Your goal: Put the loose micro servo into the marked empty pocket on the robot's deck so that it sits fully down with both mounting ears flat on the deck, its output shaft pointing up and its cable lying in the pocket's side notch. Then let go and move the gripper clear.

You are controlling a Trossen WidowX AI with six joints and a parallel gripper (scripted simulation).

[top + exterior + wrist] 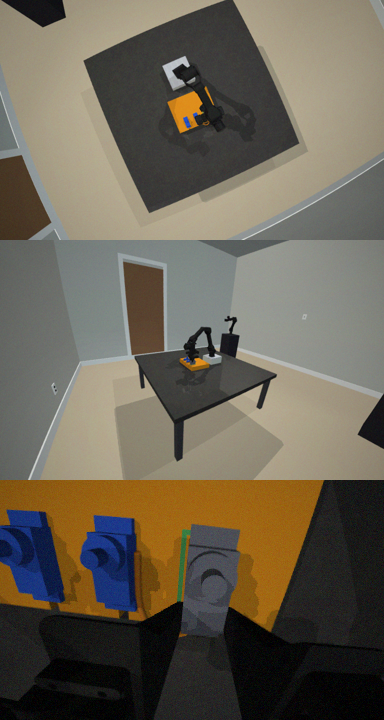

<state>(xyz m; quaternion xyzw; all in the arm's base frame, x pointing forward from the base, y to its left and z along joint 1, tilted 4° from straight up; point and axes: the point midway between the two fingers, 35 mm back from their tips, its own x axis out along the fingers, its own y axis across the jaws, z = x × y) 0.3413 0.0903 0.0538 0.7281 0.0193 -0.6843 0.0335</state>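
Right now the orange deck is 12 cm behind my gripper tip, 8 cm to the right of it and 6 cm below it.
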